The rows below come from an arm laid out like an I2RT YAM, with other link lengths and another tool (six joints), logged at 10 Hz.
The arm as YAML. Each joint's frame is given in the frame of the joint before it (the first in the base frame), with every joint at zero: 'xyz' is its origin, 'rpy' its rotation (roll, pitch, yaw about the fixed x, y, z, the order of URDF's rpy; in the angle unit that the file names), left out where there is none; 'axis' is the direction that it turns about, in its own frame. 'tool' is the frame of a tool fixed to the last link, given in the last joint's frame.
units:
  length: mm
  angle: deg
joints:
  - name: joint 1
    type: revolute
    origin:
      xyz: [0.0, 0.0, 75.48]
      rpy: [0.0, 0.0, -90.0]
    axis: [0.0, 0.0, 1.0]
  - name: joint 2
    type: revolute
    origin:
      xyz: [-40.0, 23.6, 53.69]
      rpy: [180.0, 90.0, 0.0]
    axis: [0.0, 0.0, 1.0]
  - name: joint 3
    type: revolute
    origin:
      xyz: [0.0, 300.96, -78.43]
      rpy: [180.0, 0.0, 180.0]
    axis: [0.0, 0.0, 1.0]
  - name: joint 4
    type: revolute
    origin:
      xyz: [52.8, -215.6, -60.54]
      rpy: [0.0, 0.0, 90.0]
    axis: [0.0, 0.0, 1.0]
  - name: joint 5
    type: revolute
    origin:
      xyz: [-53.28, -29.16, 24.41]
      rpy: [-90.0, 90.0, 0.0]
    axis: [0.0, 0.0, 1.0]
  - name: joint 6
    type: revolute
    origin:
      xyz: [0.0, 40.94, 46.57]
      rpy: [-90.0, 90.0, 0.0]
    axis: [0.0, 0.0, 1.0]
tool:
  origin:
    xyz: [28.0, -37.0, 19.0]
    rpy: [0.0, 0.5, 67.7]
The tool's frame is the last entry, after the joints.
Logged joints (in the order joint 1, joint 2, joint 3, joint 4, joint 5, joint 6), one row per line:
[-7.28, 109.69, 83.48, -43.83, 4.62, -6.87]
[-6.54, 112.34, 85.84, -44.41, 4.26, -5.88]
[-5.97, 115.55, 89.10, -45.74, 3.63, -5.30]
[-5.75, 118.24, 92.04, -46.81, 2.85, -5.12]
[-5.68, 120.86, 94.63, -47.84, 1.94, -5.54]
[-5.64, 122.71, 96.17, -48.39, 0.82, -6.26]
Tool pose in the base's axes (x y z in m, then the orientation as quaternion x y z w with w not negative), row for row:
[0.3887, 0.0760, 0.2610, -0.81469, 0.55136, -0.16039, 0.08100]
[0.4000, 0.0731, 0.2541, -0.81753, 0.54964, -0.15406, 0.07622]
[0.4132, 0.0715, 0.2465, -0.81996, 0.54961, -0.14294, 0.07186]
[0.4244, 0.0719, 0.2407, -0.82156, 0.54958, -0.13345, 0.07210]
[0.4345, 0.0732, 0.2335, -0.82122, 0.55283, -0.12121, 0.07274]
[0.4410, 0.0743, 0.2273, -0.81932, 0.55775, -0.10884, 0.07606]
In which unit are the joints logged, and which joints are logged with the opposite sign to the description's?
The joints are logged in degrees. Opposite sign: joint 1, joint 6.
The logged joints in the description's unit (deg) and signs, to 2 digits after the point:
[7.28, 109.69, 83.48, -43.83, 4.62, 6.87]
[6.54, 112.34, 85.84, -44.41, 4.26, 5.88]
[5.97, 115.55, 89.10, -45.74, 3.63, 5.30]
[5.75, 118.24, 92.04, -46.81, 2.85, 5.12]
[5.68, 120.86, 94.63, -47.84, 1.94, 5.54]
[5.64, 122.71, 96.17, -48.39, 0.82, 6.26]

